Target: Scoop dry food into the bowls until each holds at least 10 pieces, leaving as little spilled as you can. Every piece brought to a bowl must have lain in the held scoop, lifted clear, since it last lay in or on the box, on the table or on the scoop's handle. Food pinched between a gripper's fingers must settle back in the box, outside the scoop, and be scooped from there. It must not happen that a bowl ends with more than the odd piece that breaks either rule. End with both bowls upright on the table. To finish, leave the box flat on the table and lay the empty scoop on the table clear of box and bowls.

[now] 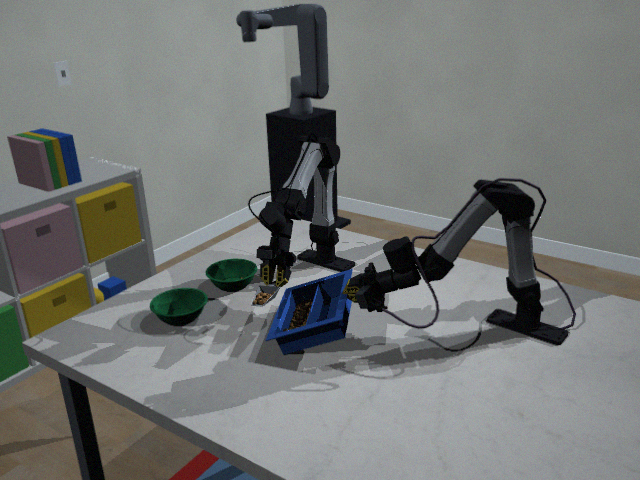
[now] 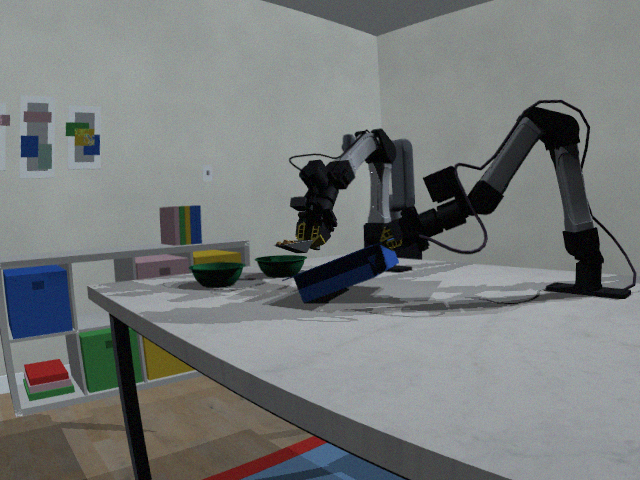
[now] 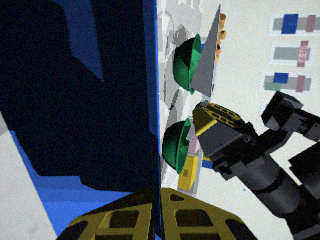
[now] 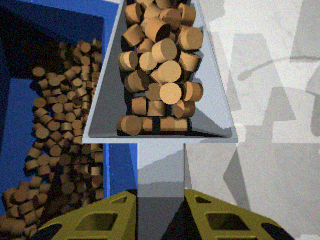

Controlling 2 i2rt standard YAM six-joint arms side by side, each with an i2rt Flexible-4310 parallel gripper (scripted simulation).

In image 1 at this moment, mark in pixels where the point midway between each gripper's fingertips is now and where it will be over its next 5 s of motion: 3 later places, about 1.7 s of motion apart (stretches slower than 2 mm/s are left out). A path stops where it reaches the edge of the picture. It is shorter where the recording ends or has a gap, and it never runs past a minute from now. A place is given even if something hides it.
My left gripper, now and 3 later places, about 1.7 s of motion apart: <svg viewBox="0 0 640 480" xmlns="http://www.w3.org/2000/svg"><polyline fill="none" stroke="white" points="343,293 349,296 352,300 356,311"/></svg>
My right gripper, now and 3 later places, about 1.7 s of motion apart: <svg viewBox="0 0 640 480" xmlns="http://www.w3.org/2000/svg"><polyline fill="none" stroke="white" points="272,288 201,273 199,268 188,261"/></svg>
